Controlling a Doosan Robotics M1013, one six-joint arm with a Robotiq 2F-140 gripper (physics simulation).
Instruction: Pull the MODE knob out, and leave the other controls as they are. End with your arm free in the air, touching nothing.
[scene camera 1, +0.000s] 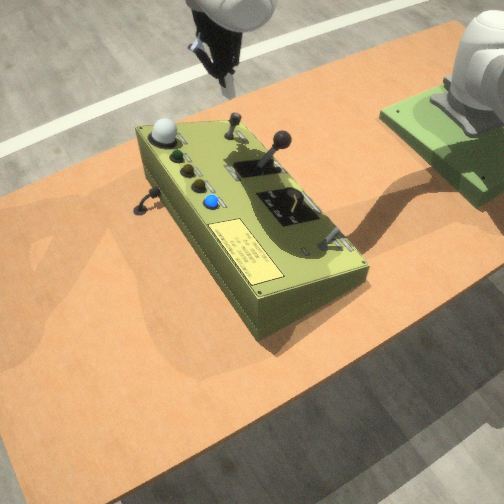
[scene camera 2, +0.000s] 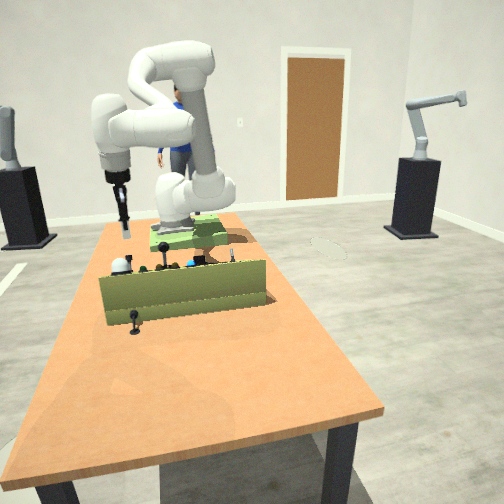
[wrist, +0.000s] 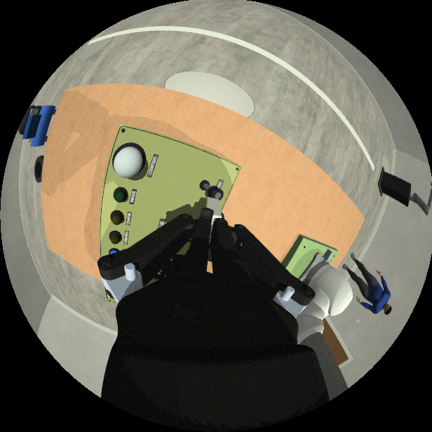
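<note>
The green control box (scene camera 1: 305, 300) (scene camera 2: 185, 292) (wrist: 175, 155) stands on the table. A small black knob (scene camera 1: 235, 119) (scene camera 2: 129, 258) (wrist: 215, 192) stands up on a stem near the box's edge; its label is too small to read, so I cannot confirm that it is MODE. My gripper (scene camera 1: 227, 90) (scene camera 2: 126, 235) (wrist: 210, 206) is shut, with nothing between its fingertips. It hangs in the air above the knob, apart from it. A ball-topped lever (scene camera 1: 282, 139) (scene camera 2: 163, 247) leans from a black slot. A blue lamp (scene camera 1: 211, 201) (scene camera 2: 191, 263) is lit.
A white dome (scene camera 1: 164, 131) (scene camera 2: 120, 266) (wrist: 128, 161), a dial (scene camera 1: 295, 199) and a metal toggle (scene camera 1: 330, 238) (scene camera 2: 232, 255) are on the box. A small black stalk (scene camera 1: 146, 200) (scene camera 2: 134, 322) stands beside it. My arm's green base plate (scene camera 1: 417, 135) (scene camera 2: 215, 240) is behind the box.
</note>
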